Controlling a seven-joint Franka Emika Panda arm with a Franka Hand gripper.
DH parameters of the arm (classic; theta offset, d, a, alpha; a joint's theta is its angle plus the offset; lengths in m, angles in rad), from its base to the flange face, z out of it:
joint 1: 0 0.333 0 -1.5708
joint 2: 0 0 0 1.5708
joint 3: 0 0.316 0.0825 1.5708
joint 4: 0 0 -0.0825 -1.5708
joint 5: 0 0.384 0 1.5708
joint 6: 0 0 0.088 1.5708
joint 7: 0 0.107 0 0
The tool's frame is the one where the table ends.
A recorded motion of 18 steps. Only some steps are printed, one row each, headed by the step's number.
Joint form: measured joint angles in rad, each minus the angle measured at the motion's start. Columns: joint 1, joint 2, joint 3, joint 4, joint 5, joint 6, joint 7.
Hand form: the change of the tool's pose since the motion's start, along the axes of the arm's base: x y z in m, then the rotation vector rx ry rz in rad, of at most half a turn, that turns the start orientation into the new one. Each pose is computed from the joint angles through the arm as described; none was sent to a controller.
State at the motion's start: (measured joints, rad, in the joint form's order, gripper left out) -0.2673 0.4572 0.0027 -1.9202 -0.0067 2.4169 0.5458
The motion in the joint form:
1: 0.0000 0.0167 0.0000 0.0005 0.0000 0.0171 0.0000
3: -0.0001 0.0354 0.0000 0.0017 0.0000 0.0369 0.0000
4: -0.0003 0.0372 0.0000 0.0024 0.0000 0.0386 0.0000
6: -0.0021 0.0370 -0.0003 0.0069 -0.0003 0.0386 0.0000
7: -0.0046 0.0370 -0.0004 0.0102 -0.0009 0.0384 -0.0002
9: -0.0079 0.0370 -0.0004 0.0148 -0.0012 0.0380 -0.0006
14: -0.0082 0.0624 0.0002 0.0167 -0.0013 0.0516 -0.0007
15: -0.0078 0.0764 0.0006 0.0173 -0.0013 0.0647 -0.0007
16: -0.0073 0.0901 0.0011 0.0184 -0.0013 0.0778 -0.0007
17: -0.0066 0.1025 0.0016 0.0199 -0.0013 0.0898 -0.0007
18: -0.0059 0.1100 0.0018 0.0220 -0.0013 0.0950 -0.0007
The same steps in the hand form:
1: 0.0006 -0.0001 -0.0088 -0.0001 -0.0009 0.0001
3: 0.0013 -0.0004 -0.0183 -0.0006 -0.0032 0.0000
4: 0.0015 -0.0006 -0.0189 -0.0007 -0.0037 -0.0002
6: 0.0026 -0.0022 -0.0170 -0.0023 -0.0082 -0.0020
7: 0.0032 -0.0041 -0.0156 -0.0036 -0.0110 -0.0040
9: 0.0041 -0.0065 -0.0138 -0.0049 -0.0150 -0.0067
14: 0.0037 -0.0062 -0.0279 -0.0019 -0.0056 -0.0062
15: 0.0039 -0.0057 -0.0353 -0.0015 -0.0054 -0.0054
16: 0.0042 -0.0052 -0.0424 -0.0013 -0.0060 -0.0044
17: 0.0046 -0.0045 -0.0486 -0.0012 -0.0071 -0.0033
18: 0.0051 -0.0040 -0.0520 -0.0010 -0.0070 -0.0024

